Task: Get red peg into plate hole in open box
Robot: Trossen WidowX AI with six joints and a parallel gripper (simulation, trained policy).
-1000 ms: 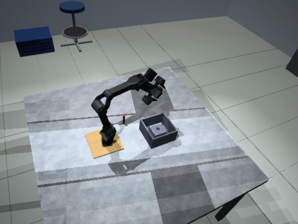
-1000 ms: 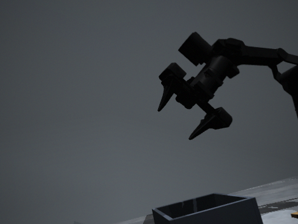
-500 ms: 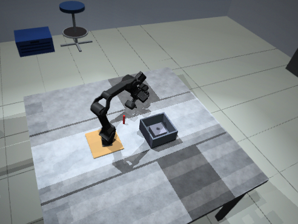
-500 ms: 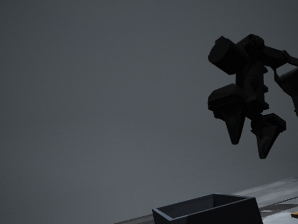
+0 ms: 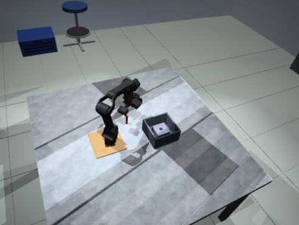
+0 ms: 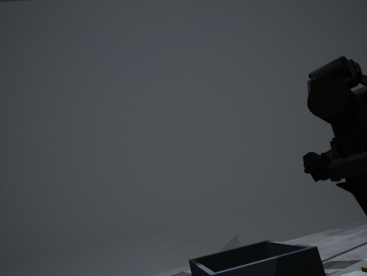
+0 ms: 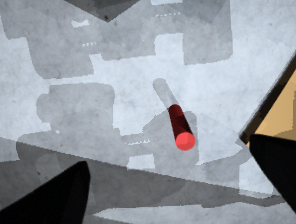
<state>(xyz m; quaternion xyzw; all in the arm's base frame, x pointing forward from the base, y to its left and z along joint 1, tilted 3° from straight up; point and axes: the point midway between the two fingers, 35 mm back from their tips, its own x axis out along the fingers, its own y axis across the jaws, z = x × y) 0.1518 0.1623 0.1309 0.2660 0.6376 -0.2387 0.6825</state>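
Right now my gripper tip is 20 mm past the red peg and 80 mm above it. Also, from my gripper tip: dark box: 200 mm ahead, 140 mm to the right, 90 mm below.
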